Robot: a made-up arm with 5 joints.
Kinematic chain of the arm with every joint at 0, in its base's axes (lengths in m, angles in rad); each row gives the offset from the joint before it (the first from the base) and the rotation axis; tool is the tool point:
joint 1: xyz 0 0 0.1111 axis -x
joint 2: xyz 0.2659 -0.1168 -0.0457 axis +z
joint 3: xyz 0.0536 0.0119 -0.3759 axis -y
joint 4: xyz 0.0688 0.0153 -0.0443 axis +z
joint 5: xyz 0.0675 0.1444 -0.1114 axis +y
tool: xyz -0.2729 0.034 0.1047
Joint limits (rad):
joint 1: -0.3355..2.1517
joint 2: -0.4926..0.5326
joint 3: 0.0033..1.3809
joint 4: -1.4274..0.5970
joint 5: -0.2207..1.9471
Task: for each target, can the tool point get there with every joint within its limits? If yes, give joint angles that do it. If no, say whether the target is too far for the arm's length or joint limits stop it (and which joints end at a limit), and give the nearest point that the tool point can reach.
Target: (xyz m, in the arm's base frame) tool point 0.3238 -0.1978 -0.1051
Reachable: yes | joints 1.1842 0.4542 0.3392 -0.7217 0.8003
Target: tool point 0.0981 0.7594 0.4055
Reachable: no: joint limits stop it (at a limit: joint 1, joint 2, joint 5) | nearest point 0.2534 0.3010 -0.0296 | short by 0.651 m
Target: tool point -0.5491 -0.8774 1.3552
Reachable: no: too far | nearest point 0.1398 -0.4241 0.5486 | short by 1.154 m
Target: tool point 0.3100 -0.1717 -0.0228
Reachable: yes | joints 1.3562 -0.1239 1.1264 0.0735 1.4292
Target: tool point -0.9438 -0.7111 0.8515
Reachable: no: too far | nearest point 0.0765 -0.4071 0.4667 | short by 1.132 m
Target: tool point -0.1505 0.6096 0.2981
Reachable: no: joint limits stop it (at a limit: joint 1, joint 2, joint 4, joint 5) | nearest point 0.1351 0.2459 -0.0415 | short by 0.574 m
